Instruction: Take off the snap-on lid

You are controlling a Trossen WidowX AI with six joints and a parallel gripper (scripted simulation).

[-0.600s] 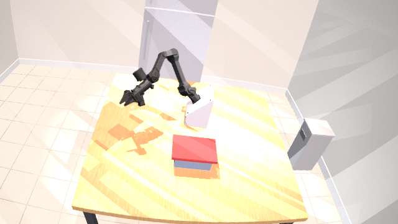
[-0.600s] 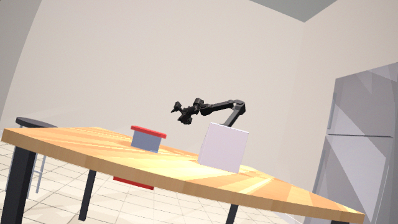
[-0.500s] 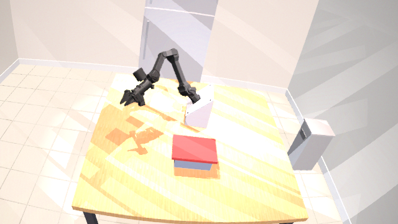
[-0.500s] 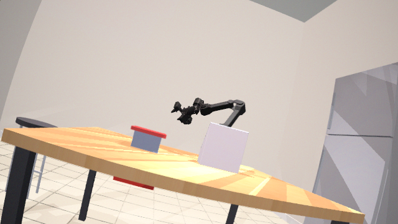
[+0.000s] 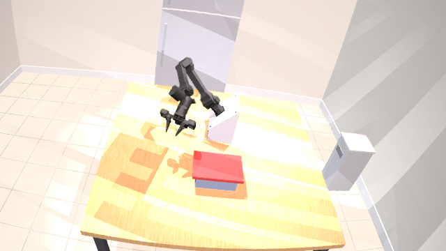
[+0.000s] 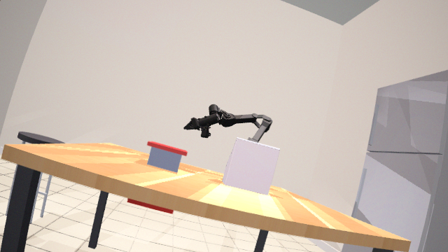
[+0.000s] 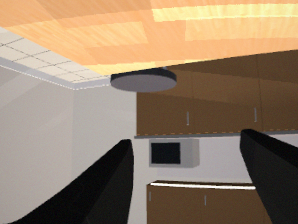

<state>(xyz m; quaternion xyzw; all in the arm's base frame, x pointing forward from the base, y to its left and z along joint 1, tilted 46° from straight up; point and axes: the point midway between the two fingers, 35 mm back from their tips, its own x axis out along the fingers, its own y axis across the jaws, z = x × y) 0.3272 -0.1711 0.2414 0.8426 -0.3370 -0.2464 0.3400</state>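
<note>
Now: the lid 80 mm ahead of my gripper tip, 240 mm to the left of it and 120 mm below it. The rest, counted from my gripper tip: storage box (80 mm ahead, 240 mm to the left, 170 mm below).
</note>
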